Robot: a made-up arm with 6 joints. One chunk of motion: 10 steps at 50 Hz.
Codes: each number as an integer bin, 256 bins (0 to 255) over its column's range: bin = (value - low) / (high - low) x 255, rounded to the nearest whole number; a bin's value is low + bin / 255 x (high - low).
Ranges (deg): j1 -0.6..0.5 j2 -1.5..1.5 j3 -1.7..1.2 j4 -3.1..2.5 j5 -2.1..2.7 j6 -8..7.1
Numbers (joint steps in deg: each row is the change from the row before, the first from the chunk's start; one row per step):
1: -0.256 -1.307 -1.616 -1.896 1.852 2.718
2: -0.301 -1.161 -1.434 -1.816 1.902 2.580
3: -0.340 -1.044 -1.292 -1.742 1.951 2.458
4: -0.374 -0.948 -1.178 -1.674 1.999 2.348
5: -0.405 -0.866 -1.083 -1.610 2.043 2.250
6: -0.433 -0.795 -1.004 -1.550 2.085 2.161
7: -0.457 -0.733 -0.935 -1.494 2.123 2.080
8: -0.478 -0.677 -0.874 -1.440 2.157 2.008
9: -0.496 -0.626 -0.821 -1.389 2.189 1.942
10: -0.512 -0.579 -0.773 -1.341 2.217 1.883
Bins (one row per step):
1: 80 16 7 55 210 181
2: 69 29 23 58 213 179
3: 60 39 36 62 215 177
4: 52 47 46 65 218 175
5: 45 54 54 68 220 173
6: 39 60 61 71 222 172
7: 33 65 67 73 224 170
8: 28 70 73 76 226 169
9: 24 74 77 78 228 168
10: 20 78 82 80 229 167

